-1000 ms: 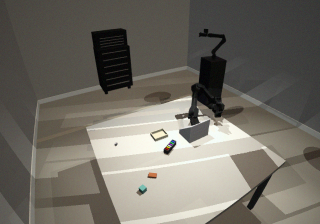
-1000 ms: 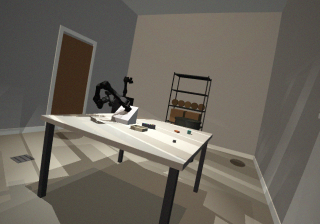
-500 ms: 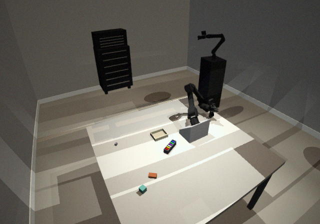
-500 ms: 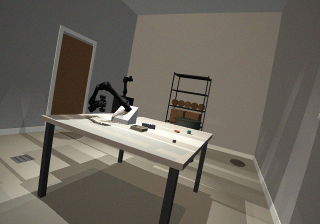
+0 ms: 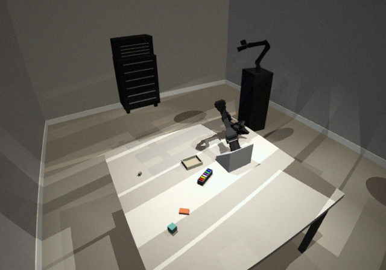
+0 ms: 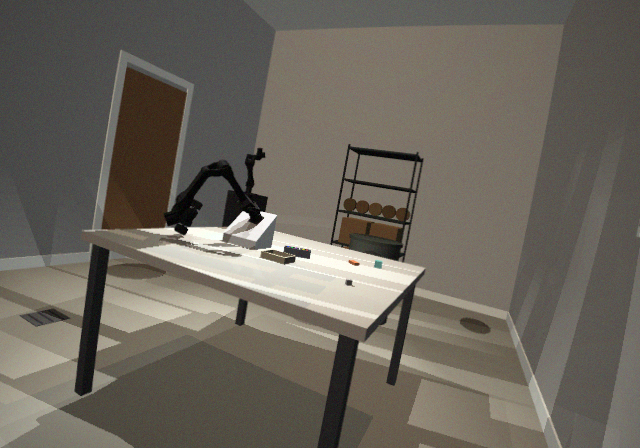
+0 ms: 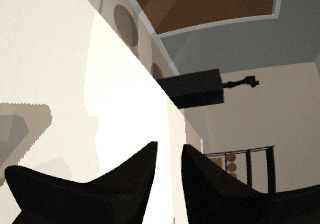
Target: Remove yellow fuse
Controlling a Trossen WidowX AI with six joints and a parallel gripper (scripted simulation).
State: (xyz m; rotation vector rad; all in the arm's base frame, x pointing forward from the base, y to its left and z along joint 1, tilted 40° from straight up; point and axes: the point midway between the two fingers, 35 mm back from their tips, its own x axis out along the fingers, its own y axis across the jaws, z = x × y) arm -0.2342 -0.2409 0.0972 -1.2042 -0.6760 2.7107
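The yellow fuse is 560 mm ahead of my gripper tip, 300 mm to the left of it and 60 mm below it. From my gripper tip the other things lie so: orange block 760 mm ahead, 490 mm to the left, 70 mm below; teal cube 860 mm ahead, 580 mm to the left, 60 mm below; shallow tan tray 560 mm ahead, 90 mm to the left, 80 mm below.
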